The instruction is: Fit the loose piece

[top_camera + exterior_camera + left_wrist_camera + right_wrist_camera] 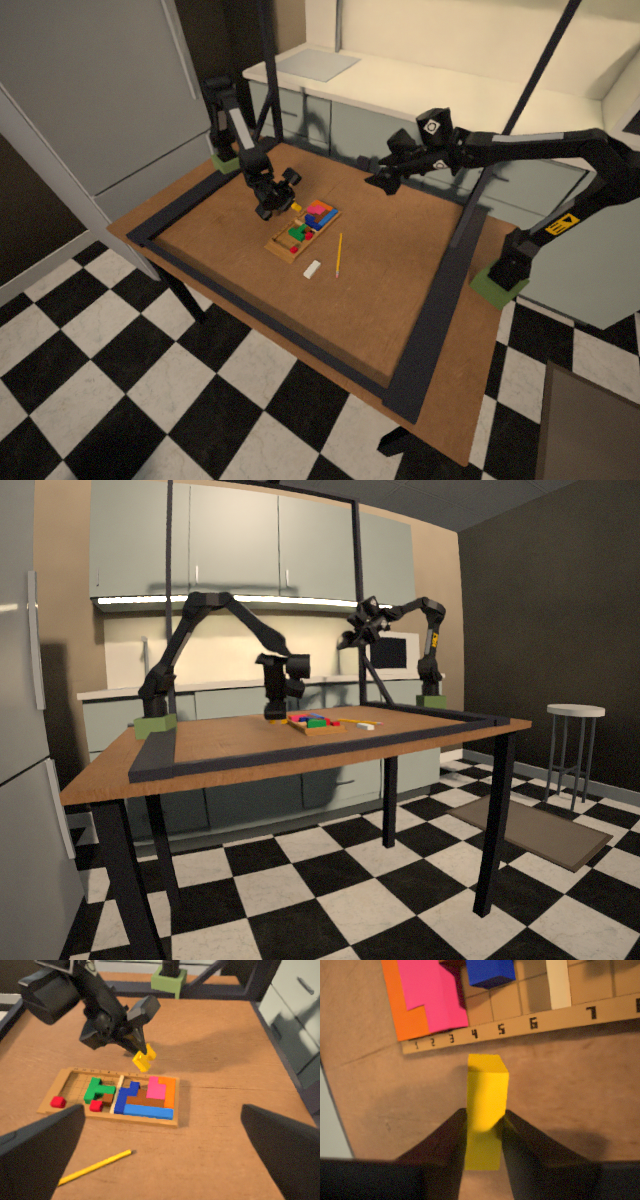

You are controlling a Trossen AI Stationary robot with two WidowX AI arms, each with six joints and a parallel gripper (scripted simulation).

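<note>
The yellow piece is 4 cm below my right hand, 2 cm behind it and 1 cm to the left of it. Also, from my right hand: yellow pencil: 25 cm to the left, 6 cm below, 6 cm ahead; then green piece: 10 cm to the left, 6 cm ahead, 5 cm below; then white eraser: 21 cm to the left, 16 cm ahead, 6 cm below.
</note>
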